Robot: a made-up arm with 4 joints.
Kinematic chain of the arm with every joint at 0, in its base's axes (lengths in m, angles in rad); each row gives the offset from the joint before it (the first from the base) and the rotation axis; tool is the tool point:
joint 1: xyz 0 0 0.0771 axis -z
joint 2: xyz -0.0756 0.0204 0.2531 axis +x
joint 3: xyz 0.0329 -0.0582 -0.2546 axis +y
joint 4: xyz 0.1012 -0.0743 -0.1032 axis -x
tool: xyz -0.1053 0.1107 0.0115
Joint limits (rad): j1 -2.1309..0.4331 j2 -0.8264..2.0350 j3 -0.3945..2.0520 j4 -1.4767..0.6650
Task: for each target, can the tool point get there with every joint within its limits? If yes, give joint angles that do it. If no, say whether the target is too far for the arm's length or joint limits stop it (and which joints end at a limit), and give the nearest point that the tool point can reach.
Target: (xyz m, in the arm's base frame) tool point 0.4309 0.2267 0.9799
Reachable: no: too far | nearest point 0.1827 0.3570 0.4778 | short by 0.575 m
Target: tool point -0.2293 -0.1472 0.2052
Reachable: yes | joints -1.7132 1.1693 1.4609 -0.1954
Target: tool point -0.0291 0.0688 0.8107
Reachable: no: joint limits stop it (at a limit: joint 2, joint 3) | nearest point -0.1291 0.3053 0.4608 | short by 0.434 m
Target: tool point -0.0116 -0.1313 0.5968
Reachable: no: joint limits stop it (at a limit: joint 1, joint 2, joint 3) | nearest point -0.1116 -0.2228 0.4028 | short by 0.237 m
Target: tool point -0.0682 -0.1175 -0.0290
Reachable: yes | joints -0.4975 -0.1775 0.5372 0.4059
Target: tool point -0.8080 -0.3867 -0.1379
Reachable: no: too far | nearest point -0.3542 -0.1695 0.1312 | short by 0.571 m
